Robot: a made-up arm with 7 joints. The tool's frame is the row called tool.
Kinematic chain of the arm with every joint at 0, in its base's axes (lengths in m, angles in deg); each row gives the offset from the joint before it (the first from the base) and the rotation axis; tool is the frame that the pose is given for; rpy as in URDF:
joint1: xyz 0 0 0.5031 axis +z
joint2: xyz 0 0 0 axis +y
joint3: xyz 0 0 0.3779 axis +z
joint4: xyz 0.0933 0 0 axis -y
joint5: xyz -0.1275 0 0.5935 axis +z
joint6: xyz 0 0 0 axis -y
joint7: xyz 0.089 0 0 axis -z
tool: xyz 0 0 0 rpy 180 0 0
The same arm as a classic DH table. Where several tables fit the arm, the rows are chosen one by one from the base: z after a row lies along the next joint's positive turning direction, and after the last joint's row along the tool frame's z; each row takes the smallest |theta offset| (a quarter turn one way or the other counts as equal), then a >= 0, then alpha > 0; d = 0 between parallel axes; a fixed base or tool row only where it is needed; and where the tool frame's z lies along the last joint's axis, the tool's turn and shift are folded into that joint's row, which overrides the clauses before.
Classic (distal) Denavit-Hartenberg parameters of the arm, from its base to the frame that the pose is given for. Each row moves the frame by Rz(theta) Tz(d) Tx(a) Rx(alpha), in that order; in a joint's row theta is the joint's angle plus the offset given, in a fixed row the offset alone. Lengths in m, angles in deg.
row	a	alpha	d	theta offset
joint1	0	-90	0.5031	0
joint2	0	90	0	0
joint3	0.0933	90	0.3779	0
joint4	-0.1275	-90	0	0
joint5	0	90	0.5935	0
joint6	0.089	90	0	0
joint7	0	0	0	0

